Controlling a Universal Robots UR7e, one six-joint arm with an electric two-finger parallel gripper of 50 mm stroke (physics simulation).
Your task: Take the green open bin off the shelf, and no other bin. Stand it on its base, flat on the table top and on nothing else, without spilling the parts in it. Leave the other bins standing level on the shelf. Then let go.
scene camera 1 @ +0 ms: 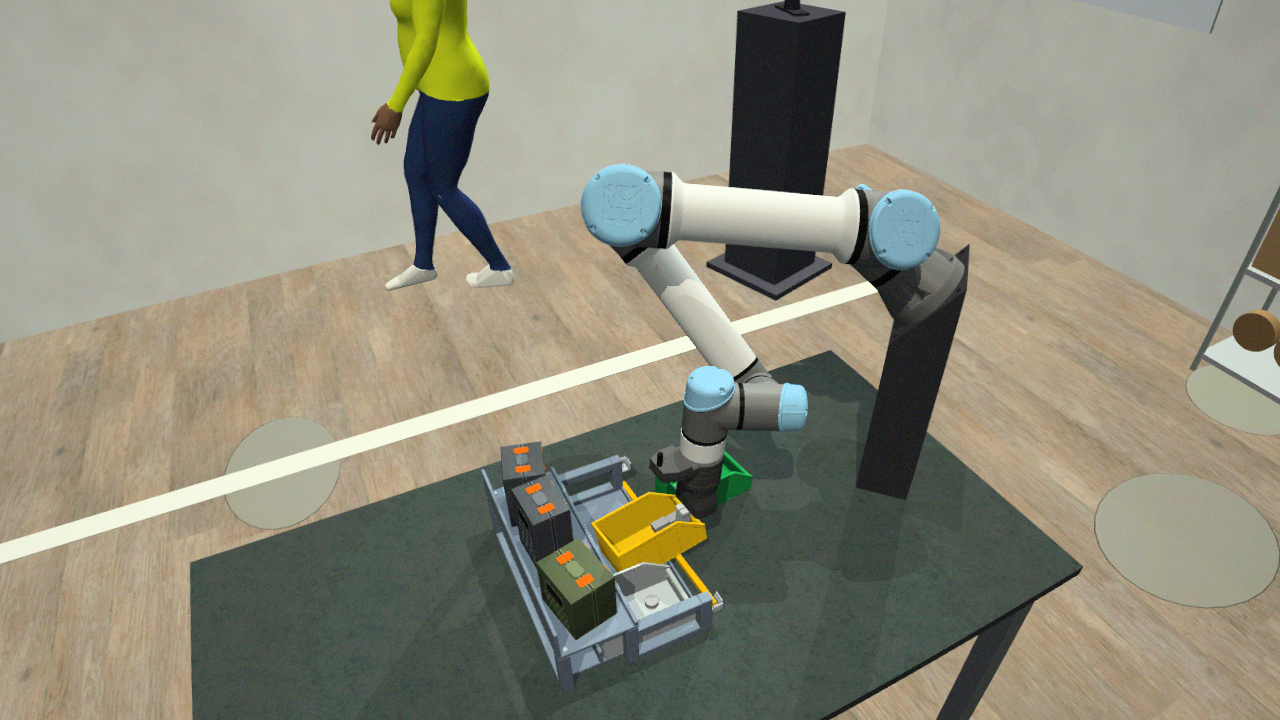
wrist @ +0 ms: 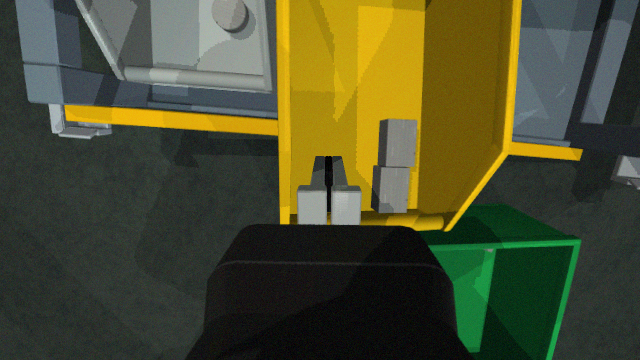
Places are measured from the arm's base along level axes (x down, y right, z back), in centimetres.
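Pixels of known places: gripper, between the fingertips: [scene camera 1: 681,532] [wrist: 328,173]; arm's base, origin of its link: [scene camera 1: 930,294].
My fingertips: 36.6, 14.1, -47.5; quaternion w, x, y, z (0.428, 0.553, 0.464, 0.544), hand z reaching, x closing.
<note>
Ahead of a thing's pixels: the offset from my fingertips to its middle, as dx, dy, dz. "spot": to the spot under its first point.
The green open bin {+2.6, +8.4, +14.7} [scene camera 1: 735,480] [wrist: 530,295] is off the shelf, on the table top in front of the shelf's yellow front strip. The gripper partly hides it; a small grey bit shows at its inner edge in the wrist view. The yellow bin {-1.1, +3.4, -4.6} [scene camera 1: 637,530] [wrist: 390,65] is on the shelf {spot: -2.1, -12.4, -15.1} [scene camera 1: 669,617] [wrist: 40,50] and juts out past the strip, with two grey blocks inside; whether it is level is hard to tell. The grey bin {+2.0, -5.0, -15.4} [scene camera 1: 635,586] [wrist: 175,35] sits beside it, holding a round part. My gripper [scene camera 1: 684,512] [wrist: 328,173] is shut and empty, at the yellow bin's front end; contact is unclear.
Two dark boxes {-9.9, +20.8, -18.2} [scene camera 1: 521,463] {-10.4, +10.6, -21.9} [scene camera 1: 542,514] and an olive box {-8.6, -1.8, -25.0} [scene camera 1: 577,595] stand on the rear of the shelf. The yellow front strip {spot: +0.5, -9.3, -5.2} [scene camera 1: 698,580] [wrist: 170,118] runs under the yellow bin's overhang. A person [scene camera 1: 443,134] stands on the floor behind the table.
</note>
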